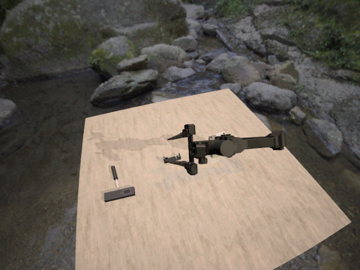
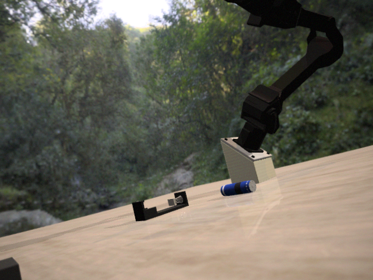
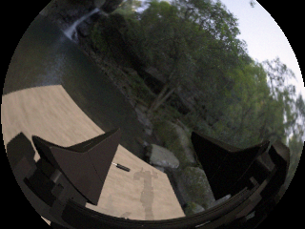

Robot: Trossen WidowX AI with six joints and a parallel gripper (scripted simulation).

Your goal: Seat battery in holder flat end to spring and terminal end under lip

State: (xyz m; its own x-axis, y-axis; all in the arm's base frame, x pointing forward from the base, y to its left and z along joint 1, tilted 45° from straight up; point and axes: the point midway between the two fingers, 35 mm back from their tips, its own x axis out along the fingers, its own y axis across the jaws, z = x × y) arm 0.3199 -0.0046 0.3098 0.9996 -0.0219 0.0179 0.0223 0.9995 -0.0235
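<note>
The blue battery is 140 mm behind my gripper tip, 130 mm to the right of it and 350 mm below it. Also, from my gripper tip: flat box (280 mm ahead, 50 mm to the right, 340 mm below); then black screwdriver (300 mm ahead, 150 mm to the right, 350 mm below).
</note>
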